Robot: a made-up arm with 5 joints.
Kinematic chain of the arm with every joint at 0, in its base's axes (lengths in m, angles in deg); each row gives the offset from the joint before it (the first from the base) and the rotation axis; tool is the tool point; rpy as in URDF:
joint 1: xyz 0 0.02 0.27 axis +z
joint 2: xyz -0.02 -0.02 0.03 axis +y
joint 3: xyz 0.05 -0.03 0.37 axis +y
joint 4: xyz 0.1 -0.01 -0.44 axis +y
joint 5: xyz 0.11 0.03 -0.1 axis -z
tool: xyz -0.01 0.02 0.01 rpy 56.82 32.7 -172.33
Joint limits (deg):
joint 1: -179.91..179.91
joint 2: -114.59..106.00
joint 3: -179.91..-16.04
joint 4: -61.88..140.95
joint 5: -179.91..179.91
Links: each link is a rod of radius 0.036 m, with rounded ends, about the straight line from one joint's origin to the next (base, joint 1, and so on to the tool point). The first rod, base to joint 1, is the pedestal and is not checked.
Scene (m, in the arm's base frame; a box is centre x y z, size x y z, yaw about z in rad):
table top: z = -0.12
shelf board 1: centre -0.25 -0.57 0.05 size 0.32 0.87 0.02 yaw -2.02
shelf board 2: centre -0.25 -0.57 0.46 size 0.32 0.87 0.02 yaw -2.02
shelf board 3: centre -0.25 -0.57 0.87 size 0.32 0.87 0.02 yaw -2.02
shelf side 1: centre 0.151 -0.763 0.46 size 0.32 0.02 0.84 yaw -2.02
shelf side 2: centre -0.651 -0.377 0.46 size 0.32 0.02 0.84 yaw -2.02
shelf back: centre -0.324 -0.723 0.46 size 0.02 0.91 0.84 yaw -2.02
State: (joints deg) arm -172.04 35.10 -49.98 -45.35 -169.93
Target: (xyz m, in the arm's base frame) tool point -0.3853 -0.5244 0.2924
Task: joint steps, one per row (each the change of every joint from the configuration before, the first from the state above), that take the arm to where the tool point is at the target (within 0.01 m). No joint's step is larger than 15 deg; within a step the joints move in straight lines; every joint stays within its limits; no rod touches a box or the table.
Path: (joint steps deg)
1: 11.81 -5.54 7.93 -4.03 -0.19
2: 11.81 -5.55 7.93 -4.03 -0.19
3: 11.81 -5.54 7.93 -4.02 -0.19
4: 11.81 -5.55 7.93 -4.03 -0.19
5: 0.98 6.17 -11.72 5.32 -0.03
6: 0.98 6.17 -11.72 5.33 -0.04
7: 0.98 6.17 -11.71 5.33 -0.04
8: 0.99 6.18 -11.72 5.32 -0.04

